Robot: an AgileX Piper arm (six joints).
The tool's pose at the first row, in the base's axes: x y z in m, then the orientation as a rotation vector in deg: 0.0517, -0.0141, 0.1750, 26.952, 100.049, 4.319
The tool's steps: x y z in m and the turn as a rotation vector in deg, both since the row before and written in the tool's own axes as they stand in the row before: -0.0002, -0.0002, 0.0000, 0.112, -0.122, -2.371; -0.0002, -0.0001, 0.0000, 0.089, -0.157, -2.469; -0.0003, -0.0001, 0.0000, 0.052, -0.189, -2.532; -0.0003, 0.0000, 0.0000, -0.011, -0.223, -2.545; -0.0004, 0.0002, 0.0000, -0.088, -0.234, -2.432; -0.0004, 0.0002, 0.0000, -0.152, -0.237, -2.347; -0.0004, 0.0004, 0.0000, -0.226, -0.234, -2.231; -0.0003, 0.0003, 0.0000, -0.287, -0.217, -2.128
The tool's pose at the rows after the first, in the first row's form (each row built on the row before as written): 0.0517, -0.0144, 0.1751, 24.949, 100.456, 2.505; 0.0517, -0.0146, 0.1753, 22.835, 100.813, 0.635; 0.0517, -0.0148, 0.1756, 20.631, 101.112, -1.253; 0.0518, -0.0149, 0.1759, 18.362, 101.339, -3.098; 0.0519, -0.0148, 0.1763, 16.131, 101.498, -4.793; 0.0520, -0.0147, 0.1767, 13.925, 101.607, -6.368; 0.0522, -0.0144, 0.1771, 11.766, 101.674, -7.791; 0.0523, -0.0141, 0.1774, 9.654, 101.719, -9.081
